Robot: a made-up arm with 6 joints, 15 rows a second.
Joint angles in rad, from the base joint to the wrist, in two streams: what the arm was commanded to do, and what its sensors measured. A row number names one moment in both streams.
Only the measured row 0 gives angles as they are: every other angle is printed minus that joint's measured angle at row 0.
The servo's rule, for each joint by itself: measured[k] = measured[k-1] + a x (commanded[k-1-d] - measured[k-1]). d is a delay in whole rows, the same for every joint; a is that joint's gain. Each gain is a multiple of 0.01, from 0.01 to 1. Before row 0 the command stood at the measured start. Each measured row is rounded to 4 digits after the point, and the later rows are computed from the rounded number. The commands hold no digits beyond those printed.
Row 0, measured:
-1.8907, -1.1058, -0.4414, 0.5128, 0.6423, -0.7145
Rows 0 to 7, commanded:
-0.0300, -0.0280, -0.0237, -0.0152, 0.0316, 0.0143
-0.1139, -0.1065, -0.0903, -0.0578, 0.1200, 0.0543
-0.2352, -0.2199, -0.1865, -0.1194, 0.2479, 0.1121
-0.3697, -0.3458, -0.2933, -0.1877, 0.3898, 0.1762
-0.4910, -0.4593, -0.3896, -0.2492, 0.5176, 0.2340
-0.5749, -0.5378, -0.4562, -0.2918, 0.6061, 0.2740
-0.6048, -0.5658, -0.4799, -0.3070, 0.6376, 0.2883
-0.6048, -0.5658, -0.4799, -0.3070, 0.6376, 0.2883
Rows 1 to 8, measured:
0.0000, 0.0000, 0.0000, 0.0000, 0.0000, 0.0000
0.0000, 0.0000, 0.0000, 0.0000, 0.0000, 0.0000
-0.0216, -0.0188, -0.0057, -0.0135, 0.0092, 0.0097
-0.0881, -0.0776, -0.0260, -0.0529, 0.0413, 0.0400
-0.1940, -0.1729, -0.0645, -0.1121, 0.1012, 0.0890
-0.3205, -0.2887, -0.1194, -0.1794, 0.1849, 0.1483
-0.4433, -0.4030, -0.1842, -0.2415, 0.2814, 0.2066
-0.5381, -0.4933, -0.2495, -0.2863, 0.3756, 0.2524
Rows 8 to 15, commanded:
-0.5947, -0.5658, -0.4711, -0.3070, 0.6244, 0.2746
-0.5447, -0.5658, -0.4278, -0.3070, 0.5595, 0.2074
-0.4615, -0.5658, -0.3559, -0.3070, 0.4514, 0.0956
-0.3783, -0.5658, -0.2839, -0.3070, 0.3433, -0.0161
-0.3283, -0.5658, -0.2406, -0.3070, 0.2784, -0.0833
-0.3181, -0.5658, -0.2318, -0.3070, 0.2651, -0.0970
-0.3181, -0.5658, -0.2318, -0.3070, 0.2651, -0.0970
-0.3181, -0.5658, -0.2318, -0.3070, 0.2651, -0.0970
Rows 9 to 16, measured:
-0.5861, -0.5419, -0.3048, -0.3047, 0.4516, 0.2768
-0.5996, -0.5579, -0.3468, -0.3067, 0.5055, 0.2846
-0.5961, -0.5632, -0.3766, -0.3070, 0.5400, 0.2778
-0.5591, -0.5649, -0.3889, -0.3070, 0.5457, 0.2299
-0.4888, -0.5655, -0.3810, -0.3070, 0.5184, 0.1386
-0.4092, -0.5657, -0.3577, -0.3070, 0.4676, 0.0334
-0.3510, -0.5658, -0.3296, -0.3070, 0.4127, -0.0460
-0.3273, -0.5658, -0.3061, -0.3070, 0.3699, -0.0807

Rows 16 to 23, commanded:
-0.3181, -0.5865, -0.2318, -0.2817, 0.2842, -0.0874
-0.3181, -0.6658, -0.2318, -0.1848, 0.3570, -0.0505
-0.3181, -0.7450, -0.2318, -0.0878, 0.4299, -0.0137
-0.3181, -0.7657, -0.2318, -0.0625, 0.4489, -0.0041
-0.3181, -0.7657, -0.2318, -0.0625, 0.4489, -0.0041
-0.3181, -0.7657, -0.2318, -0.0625, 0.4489, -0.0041
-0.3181, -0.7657, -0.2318, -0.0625, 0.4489, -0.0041
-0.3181, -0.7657, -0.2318, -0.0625, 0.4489, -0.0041
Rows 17 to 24, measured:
-0.3207, -0.5658, -0.2883, -0.3070, 0.3395, -0.0918
-0.3188, -0.5658, -0.2747, -0.3070, 0.3179, -0.0953
-0.3183, -0.5797, -0.2644, -0.2845, 0.3081, -0.0899
-0.3182, -0.6374, -0.2566, -0.1958, 0.3223, -0.0631
-0.3181, -0.7095, -0.2506, -0.0997, 0.3535, -0.0295
-0.3181, -0.7472, -0.2461, -0.0666, 0.3812, -0.0122
-0.3181, -0.7596, -0.2427, -0.0630, 0.4008, -0.0067
-0.3181, -0.7637, -0.2401, -0.0626, 0.4147, -0.0049

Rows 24 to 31, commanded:
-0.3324, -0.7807, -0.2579, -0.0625, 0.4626, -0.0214
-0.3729, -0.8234, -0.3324, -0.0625, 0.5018, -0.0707
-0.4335, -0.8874, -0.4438, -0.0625, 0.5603, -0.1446
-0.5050, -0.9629, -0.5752, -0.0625, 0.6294, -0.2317
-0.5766, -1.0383, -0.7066, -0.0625, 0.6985, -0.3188
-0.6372, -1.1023, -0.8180, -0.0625, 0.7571, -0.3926
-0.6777, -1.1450, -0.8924, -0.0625, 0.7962, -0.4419
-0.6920, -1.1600, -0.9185, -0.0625, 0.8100, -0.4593
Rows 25 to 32, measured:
-0.3181, -0.7650, -0.2381, -0.0625, 0.4246, -0.0044
-0.3181, -0.7655, -0.2366, -0.0625, 0.4316, -0.0042
-0.3284, -0.7757, -0.2417, -0.0625, 0.4406, -0.0159
-0.3604, -0.8077, -0.2635, -0.0625, 0.4583, -0.0532
-0.4130, -0.8611, -0.3068, -0.0625, 0.4879, -0.1154
-0.4792, -0.9293, -0.3712, -0.0625, 0.5289, -0.1945
-0.5493, -1.0023, -0.4517, -0.0625, 0.5781, -0.2790
-0.6126, -1.0693, -0.5396, -0.0625, 0.6300, -0.3562

